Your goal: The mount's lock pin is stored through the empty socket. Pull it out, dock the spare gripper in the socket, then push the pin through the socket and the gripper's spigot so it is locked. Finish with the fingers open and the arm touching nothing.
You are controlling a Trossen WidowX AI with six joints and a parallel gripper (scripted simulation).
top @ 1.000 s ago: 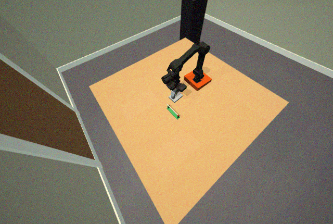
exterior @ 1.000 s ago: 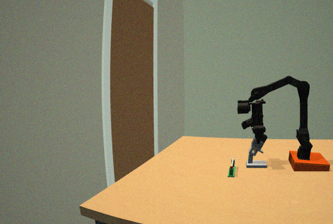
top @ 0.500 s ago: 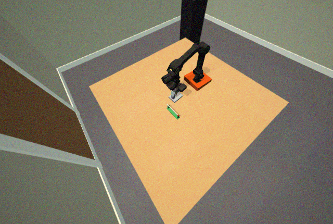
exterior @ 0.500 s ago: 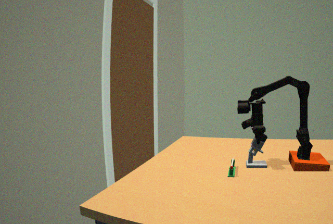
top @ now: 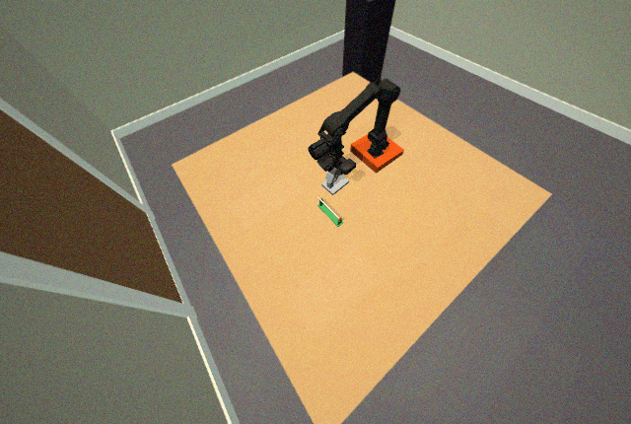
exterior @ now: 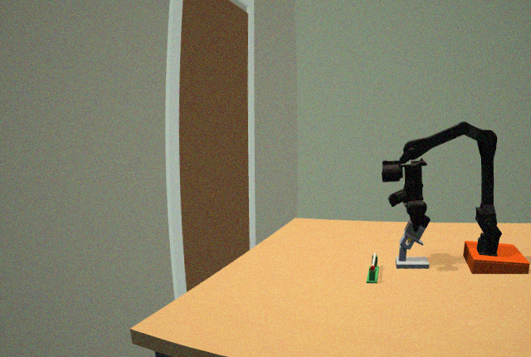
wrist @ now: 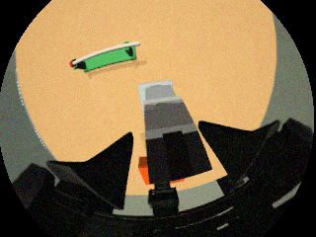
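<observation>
Right now my gripper tip is right at the spare gripper. The rest, counted from my gripper tip: green bracket (12 cm to the left, 11 cm ahead, 10 cm below); then grey mount (7 cm below, 1 cm ahead).
</observation>
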